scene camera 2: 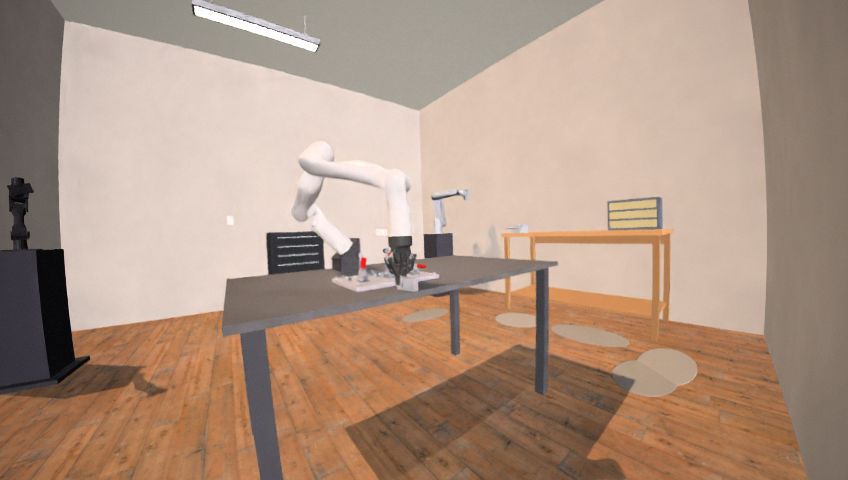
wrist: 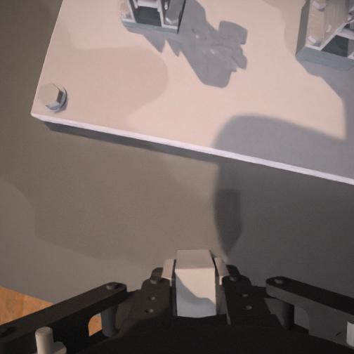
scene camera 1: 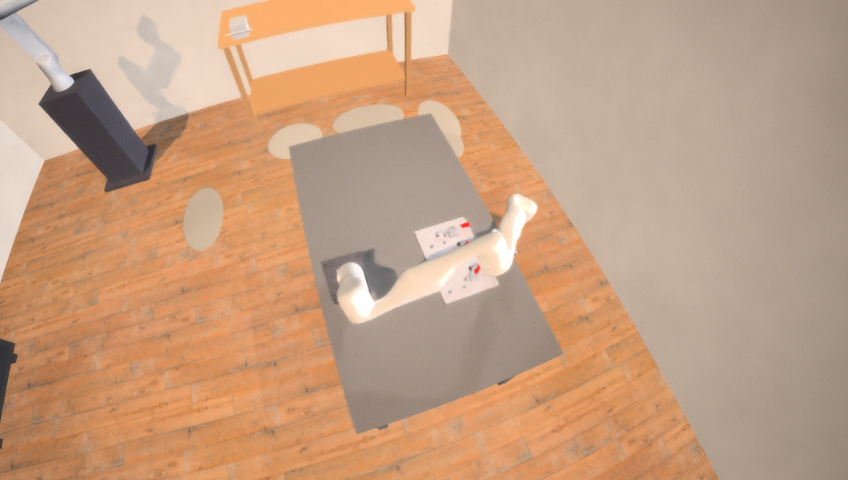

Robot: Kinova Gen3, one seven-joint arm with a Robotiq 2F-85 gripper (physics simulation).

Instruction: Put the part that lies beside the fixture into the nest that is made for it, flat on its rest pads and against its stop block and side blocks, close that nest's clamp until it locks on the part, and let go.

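Frame: origin at the arm's base, x down, y left, z ahead, level; centimetres.
Seen in the pictures: gripper, fingertip midpoint: (scene camera 2: 402, 286); arm's base, link origin: (scene camera 2: 345, 248) (scene camera 1: 350, 274).
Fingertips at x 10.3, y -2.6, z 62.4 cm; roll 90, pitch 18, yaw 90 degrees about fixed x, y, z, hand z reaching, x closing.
Pixels of each thing's top centre, then the offset from my fingertips to it. "spot": a spot on its surface instead. Level surfaces: height alone.
- light grey block-shaped part, top centre: (scene camera 2: 407, 277) dx -3.0, dy +0.7, dz +2.1 cm
- third handle, surface spot: (scene camera 1: 462, 243) spot: dx -10.9, dy +3.5, dz -18.0 cm
- grey table, surface height: dx +1.2 cm
My gripper (scene camera 2: 402, 278) (wrist: 194, 274) points down beside the fixture, near the table's edge, and is shut on a light grey block-shaped part (scene camera 2: 410, 284) (wrist: 196, 295). The part is off the fixture plate (scene camera 1: 423, 236) (scene camera 2: 370, 286) (wrist: 100, 65); its height over the table is hard to tell. The plate carries clamps with red handles. One handle (scene camera 1: 476, 269) (scene camera 2: 363, 262) stands upright; another handle (scene camera 1: 465, 225) (scene camera 2: 421, 265) lies low. A third handle (scene camera 1: 462, 243) shows beside the arm. Two clamp bases show at the wrist view's top. The arm hides part of the nests.
The plate lies on a grey table (scene camera 1: 368, 190) (scene camera 2: 285, 297) (wrist: 125, 200). A hex bolt (wrist: 52, 97) stands up at the plate's corner. The arm's base plate (scene camera 1: 333, 267) is at the opposite table edge. An orange bench (scene camera 1: 321, 17) (scene camera 2: 583, 235) stands away by the wall.
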